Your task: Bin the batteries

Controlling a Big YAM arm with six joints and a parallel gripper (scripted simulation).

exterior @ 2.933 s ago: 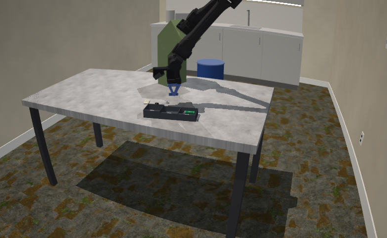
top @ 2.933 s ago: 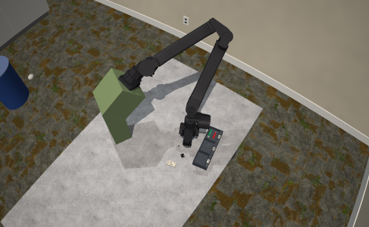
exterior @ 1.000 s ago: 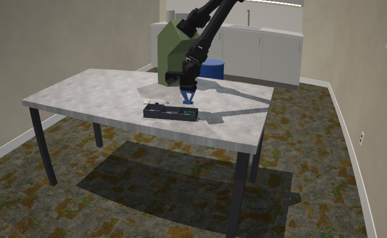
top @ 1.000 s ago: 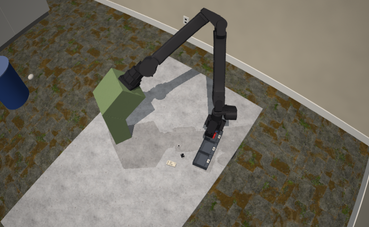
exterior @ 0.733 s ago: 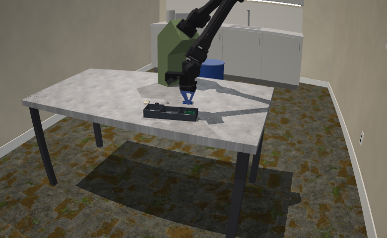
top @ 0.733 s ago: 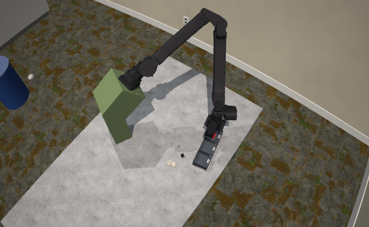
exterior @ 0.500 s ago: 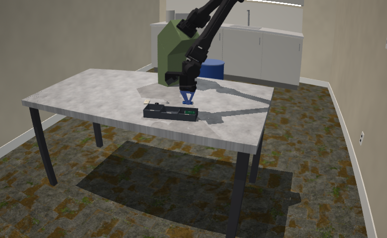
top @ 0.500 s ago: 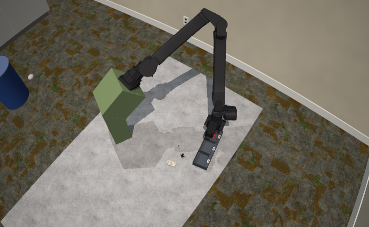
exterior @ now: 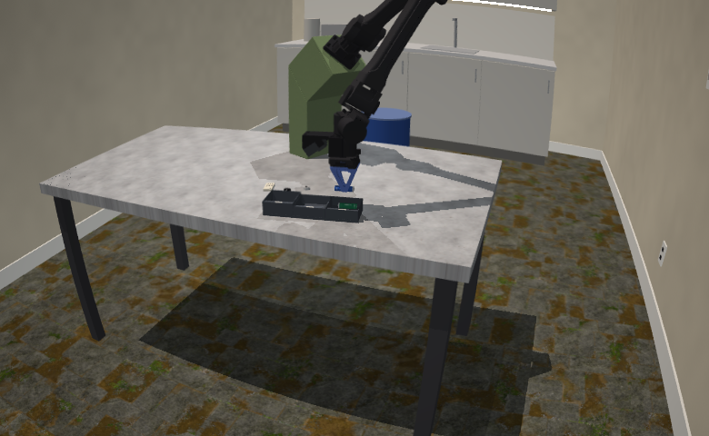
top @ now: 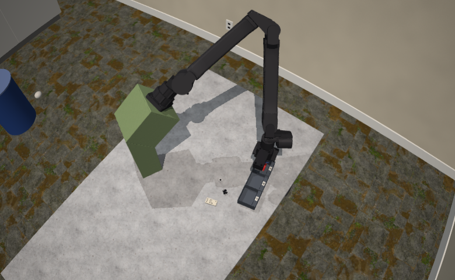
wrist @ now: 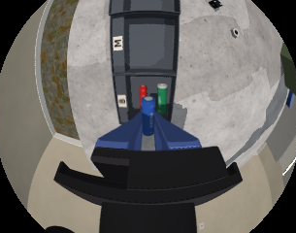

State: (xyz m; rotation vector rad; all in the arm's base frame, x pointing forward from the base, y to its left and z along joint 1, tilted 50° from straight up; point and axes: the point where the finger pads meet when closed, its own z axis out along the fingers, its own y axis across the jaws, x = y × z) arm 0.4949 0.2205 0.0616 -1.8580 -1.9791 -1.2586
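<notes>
My gripper is now 6 cm above the red battery, 1 cm to the right of it and 1 cm short of it. From my hand the other things lie so: green battery: 6 cm below, 2 cm behind; then blue battery: right at my hand; then dark three-compartment bin: 8 cm to the right, 5 cm below, 3 cm ahead.
</notes>
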